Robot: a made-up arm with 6 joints.
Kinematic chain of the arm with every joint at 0, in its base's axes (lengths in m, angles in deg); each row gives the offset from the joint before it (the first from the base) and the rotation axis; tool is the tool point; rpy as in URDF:
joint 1: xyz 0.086 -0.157 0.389 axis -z
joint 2: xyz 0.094 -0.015 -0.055 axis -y
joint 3: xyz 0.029 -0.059 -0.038 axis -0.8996 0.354 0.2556
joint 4: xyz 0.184 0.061 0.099 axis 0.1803 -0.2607 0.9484
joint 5: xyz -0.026 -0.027 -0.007 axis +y
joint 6: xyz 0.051 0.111 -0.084 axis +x
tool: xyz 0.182 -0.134 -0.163 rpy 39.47 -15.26 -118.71
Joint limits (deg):
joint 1: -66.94..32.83
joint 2: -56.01..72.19
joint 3: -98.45..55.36
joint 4: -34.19..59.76
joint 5: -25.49..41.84
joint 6: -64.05..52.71
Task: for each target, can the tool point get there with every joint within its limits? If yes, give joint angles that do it. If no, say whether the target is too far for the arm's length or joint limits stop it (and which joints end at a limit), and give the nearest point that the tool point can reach.
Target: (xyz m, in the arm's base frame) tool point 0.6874 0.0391 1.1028
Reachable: no: too far | nearest point 0.4837 -0.0273 0.7865 | short by 0.382 m
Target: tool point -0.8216 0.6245 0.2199
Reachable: no: too far | nearest point -0.1093 0.3085 0.2249 | short by 0.779 m
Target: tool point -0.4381 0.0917 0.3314
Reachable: no: joint limits stop it (at a limit: joint 1, joint 2, joint 4, joint 5, joint 6) | nearest point -0.1983 0.0970 0.0507 | short by 0.369 m
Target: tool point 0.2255 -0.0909 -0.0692
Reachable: yes | joints -6.21 -34.95 0.66 25.48 29.66 20.29
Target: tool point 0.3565 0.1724 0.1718
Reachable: yes | joints -41.60 5.32 -34.16 2.44 30.85 15.71
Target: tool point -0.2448 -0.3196 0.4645
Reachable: no: joint limits stop it (at a limit: joint 2, joint 3, joint 4, joint 5, joint 6) | nearest point -0.2361 -0.3153 0.6071 | short by 0.143 m
